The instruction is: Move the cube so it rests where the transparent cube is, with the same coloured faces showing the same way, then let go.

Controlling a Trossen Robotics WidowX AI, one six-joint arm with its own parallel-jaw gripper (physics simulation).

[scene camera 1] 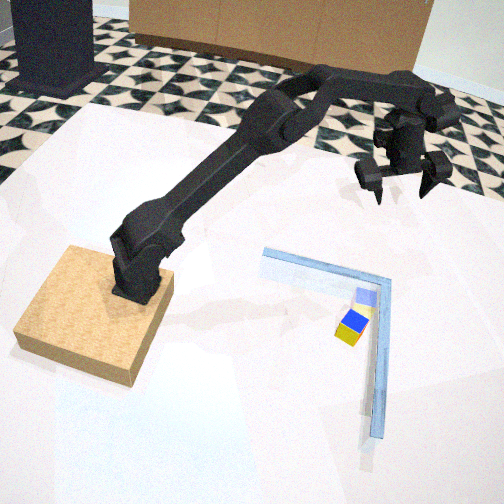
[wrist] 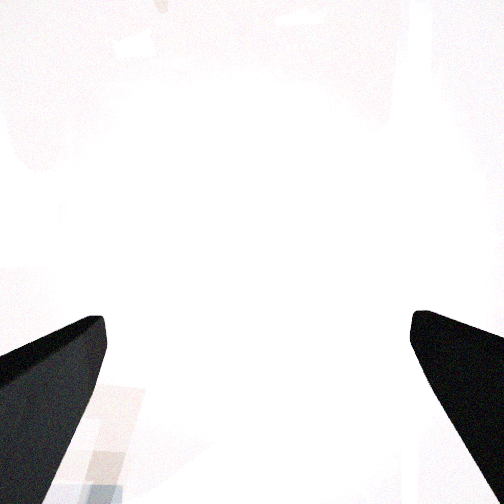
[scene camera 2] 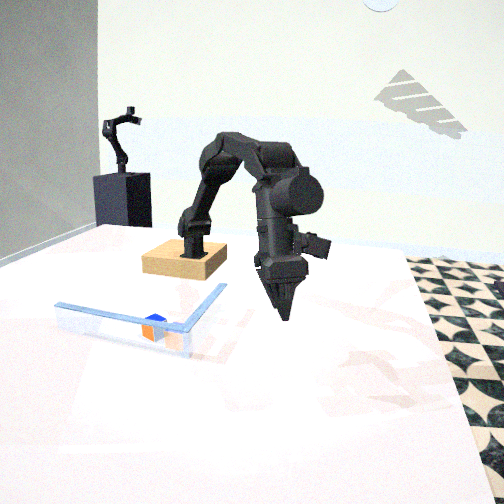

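Note:
The cube (scene camera 1: 350,327) lies on the white table inside the corner of the L-shaped rail, blue face up and yellow face toward the front; in scene camera 2 it (scene camera 2: 152,327) shows orange and blue. The transparent cube (scene camera 1: 366,298) sits just behind it against the rail corner, touching or nearly touching; it shows faintly in scene camera 2 (scene camera 2: 174,340). My gripper (scene camera 1: 404,189) hangs open and empty well above the table, far behind and to the right of the cube. It points down in scene camera 2 (scene camera 2: 284,300). The wrist view shows only both fingertips (wrist: 250,400) over white table.
A translucent blue L-shaped rail (scene camera 1: 375,330) borders the cube at the back and right. The arm stands on a wooden base block (scene camera 1: 95,312). A dark pedestal (scene camera 1: 52,45) stands on the chequered floor at the back left. The table edge lies at the right (scene camera 2: 440,400).

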